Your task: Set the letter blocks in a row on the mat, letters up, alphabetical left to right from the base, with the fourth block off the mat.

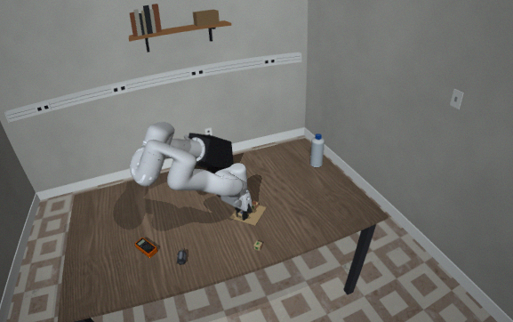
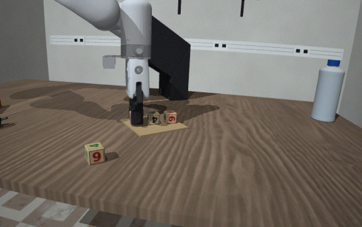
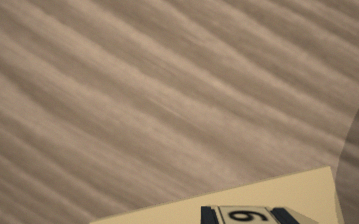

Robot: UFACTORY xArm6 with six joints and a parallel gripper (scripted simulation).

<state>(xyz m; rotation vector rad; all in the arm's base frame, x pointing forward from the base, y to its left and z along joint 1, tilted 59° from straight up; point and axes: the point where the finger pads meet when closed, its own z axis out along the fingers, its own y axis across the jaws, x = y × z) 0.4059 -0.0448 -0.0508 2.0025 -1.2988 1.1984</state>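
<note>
Right now my hand is 1 cm past the tan mat, 5 cm to the right of it and 3 cm above it. Also, from my hand: white bottle (6 cm behind, 63 cm to the left, 7 cm above); orange meter (13 cm behind, 48 cm to the right, 2 cm below); grey device (2 cm ahead, 37 cm to the right, 1 cm below).
</note>
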